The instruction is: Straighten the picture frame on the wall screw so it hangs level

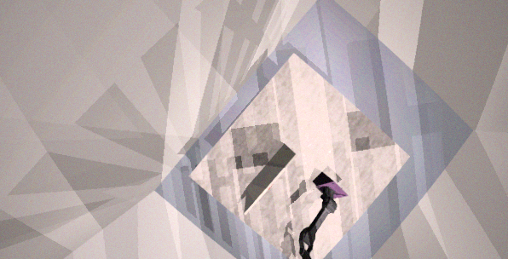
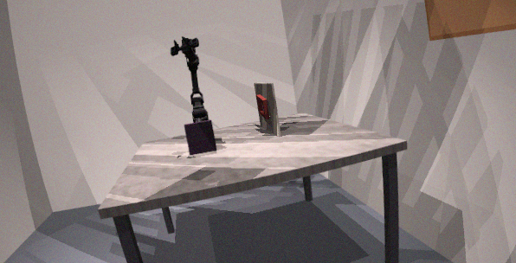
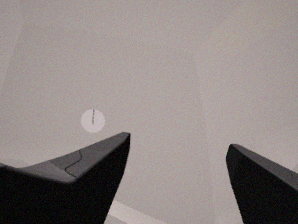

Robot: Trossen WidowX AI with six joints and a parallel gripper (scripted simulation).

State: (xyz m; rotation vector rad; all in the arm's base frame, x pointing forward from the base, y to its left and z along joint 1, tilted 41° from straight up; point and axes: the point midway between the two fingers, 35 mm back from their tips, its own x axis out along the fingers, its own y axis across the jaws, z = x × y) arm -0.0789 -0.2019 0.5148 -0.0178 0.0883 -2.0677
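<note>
The red picture frame is 50 cm below my gripper tip, 46 cm ahead of it and 2 cm to the right of it. The rest, counted from my gripper tip: wall panel (51 cm below, 47 cm ahead).
</note>
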